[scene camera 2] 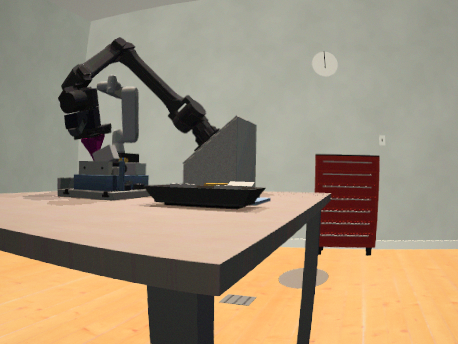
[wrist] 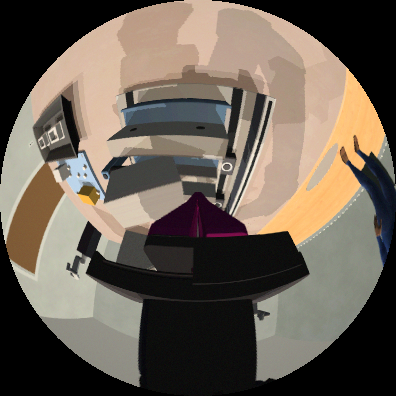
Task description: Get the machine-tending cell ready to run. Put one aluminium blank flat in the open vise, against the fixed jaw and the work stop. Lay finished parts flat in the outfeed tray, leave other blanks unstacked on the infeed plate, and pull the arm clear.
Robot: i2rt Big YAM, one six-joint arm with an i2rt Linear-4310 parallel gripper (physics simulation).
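Pixels of known places: gripper, fingertip midpoint: (wrist: 197,196); arm's base at its link origin: (scene camera 2: 212,143).
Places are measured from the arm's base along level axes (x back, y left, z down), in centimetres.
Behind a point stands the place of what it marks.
A grey block, apparently an aluminium blank (scene camera 2: 106,153) @[x -50.3, y -10.4, z 5.7 cm] (wrist: 142,181) @[x -50.6, y -12.2, z 5.5 cm], sits tilted over the vise (scene camera 2: 111,182) @[x -51.8, y -7.3, z 13.2 cm] (wrist: 175,114) @[x -53.9, y -13.2, z 11.4 cm], not flat between the jaws. My gripper (scene camera 2: 93,154) @[x -46.9, y -16.5, z 7.9 cm] (wrist: 197,196) @[x -46.9, y -16.5, z 7.9 cm], with magenta fingers, is shut and empty. It points down beside the block's raised side; whether they touch is unclear. The outfeed tray (scene camera 2: 205,196) @[x -59.4, y 22.2, z 14.9 cm] (wrist: 72,125) @[x -53.3, y 9.3, z 15.7 cm] is black and holds parts with square outlines in the wrist view. The light-blue infeed plate (scene camera 2: 262,200) @[x -37.2, y 28.3, z 16.7 cm] (wrist: 75,167) @[x -41.4, y 16.5, z 16.5 cm] lies beside it. A small grey block (wrist: 61,171) @[x -42.3, y 21.0, z 13.7 cm] and a yellow block (wrist: 89,195) @[x -34.4, y 11.5, z 13.5 cm] stand at its edge.
A grey wedge-shaped pedestal (scene camera 2: 220,155) @[x -7.0, y 5.6, z 4.5 cm] stands behind the tray, at the arm's base. A light-grey jointed shape (scene camera 2: 130,115) rises behind the vise. A blue rod (wrist: 106,175) @[x -48.7, y -6.5, z 7.5 cm] juts beside the vise. Blue-sleeved arms (wrist: 372,175) show at the right of the wrist view.
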